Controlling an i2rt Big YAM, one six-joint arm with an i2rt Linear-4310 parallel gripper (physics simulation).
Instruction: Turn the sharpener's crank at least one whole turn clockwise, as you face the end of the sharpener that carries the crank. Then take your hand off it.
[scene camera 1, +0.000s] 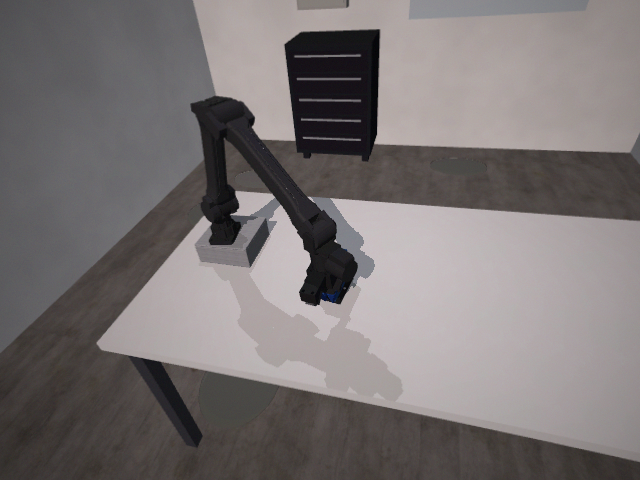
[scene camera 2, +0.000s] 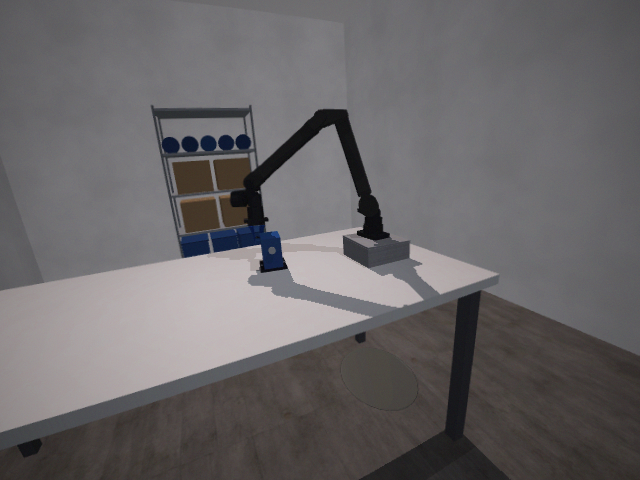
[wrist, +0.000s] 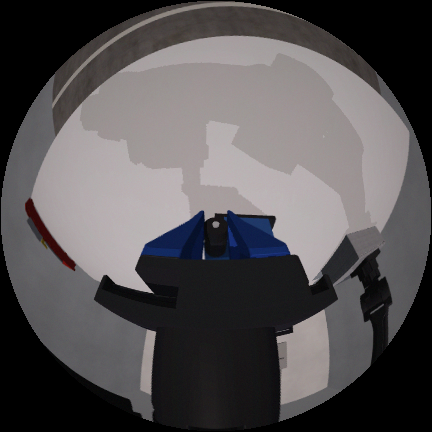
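Seen in the pictures: gripper, fingertip midpoint: (scene camera 1: 329, 300) (scene camera 2: 257, 241) (wrist: 215, 215); arm's base at its link origin: (scene camera 1: 225, 234) (scene camera 2: 372, 235) (wrist: 364, 261).
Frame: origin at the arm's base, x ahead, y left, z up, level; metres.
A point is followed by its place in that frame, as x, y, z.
Observation:
The sharpener (scene camera 2: 269, 241) @(0.415, -0.123, 0.037) (wrist: 263, 226) @(0.350, -0.223, -0.052) is a blue upright body on a black base, standing on the white table (scene camera 1: 465, 310) @(0.795, -0.256, -0.081) (scene camera 2: 155, 320) @(0.831, 0.006, -0.081). A pale round spot shows on its side facing scene camera 2. In scene camera 1 the arm hides most of it. My gripper (scene camera 1: 330, 297) @(0.400, -0.302, -0.001) (scene camera 2: 257, 235) @(0.400, -0.302, -0.001) (wrist: 215, 215) @(0.400, -0.302, -0.001) points down at the crank end, on the sharpener's far side in scene camera 2. Its blue fingers are shut on the crank's black knob (wrist: 216, 237) @(0.400, -0.296, 0.020), which shows between them in the wrist view. The rest of the crank is hidden by the fingers.
The arm's grey base block (scene camera 1: 222, 254) @(0.001, -0.071, -0.032) (scene camera 2: 376, 251) @(0.090, 0.115, -0.022) (wrist: 345, 257) @(0.103, -0.039, -0.033) stands on the table. A black drawer cabinet (scene camera 1: 330, 67) stands by the wall. A shelf rack (scene camera 2: 201, 112) with boxes and blue bins stands behind the table. A red object (wrist: 47, 237) shows at the wrist view's left edge.

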